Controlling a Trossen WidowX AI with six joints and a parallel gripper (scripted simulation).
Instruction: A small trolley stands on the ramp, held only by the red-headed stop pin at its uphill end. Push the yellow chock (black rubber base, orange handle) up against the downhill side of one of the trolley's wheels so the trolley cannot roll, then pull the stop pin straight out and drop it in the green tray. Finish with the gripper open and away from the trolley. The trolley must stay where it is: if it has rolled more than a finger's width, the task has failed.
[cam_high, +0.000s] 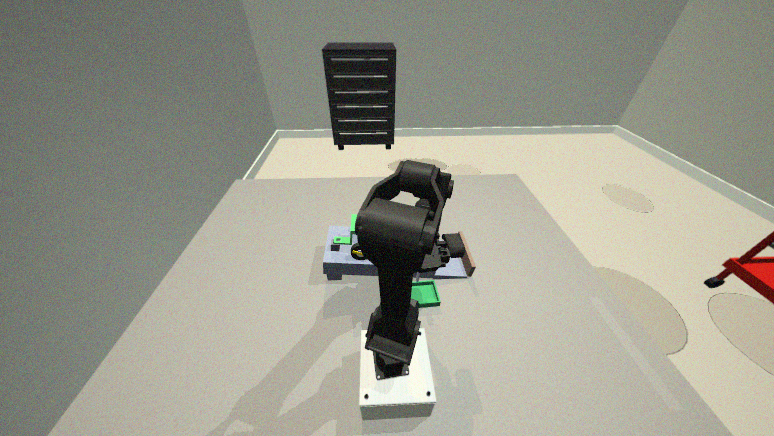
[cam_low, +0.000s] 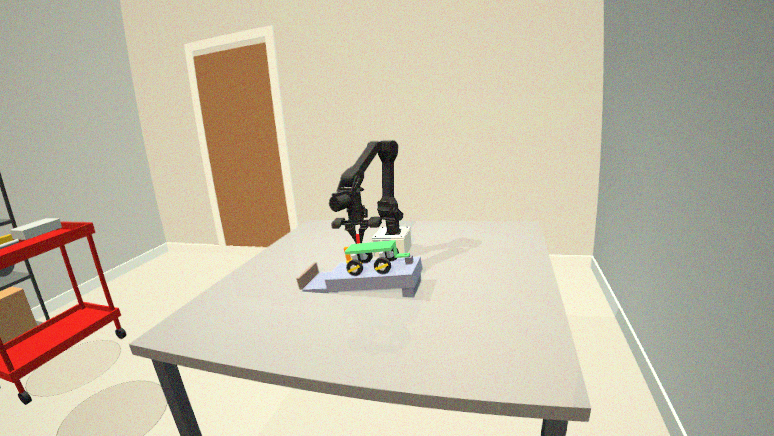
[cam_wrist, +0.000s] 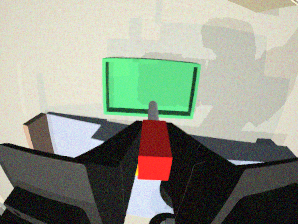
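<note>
Right now my gripper tip is 12 cm above the green tray. Round my gripper tip: yellow chock (7 cm ahead, 1 cm to the right, 3 cm below); then green-decked trolley (14 cm ahead, 8 cm to the left); then red-headed stop pin (right at my gripper tip).
</note>
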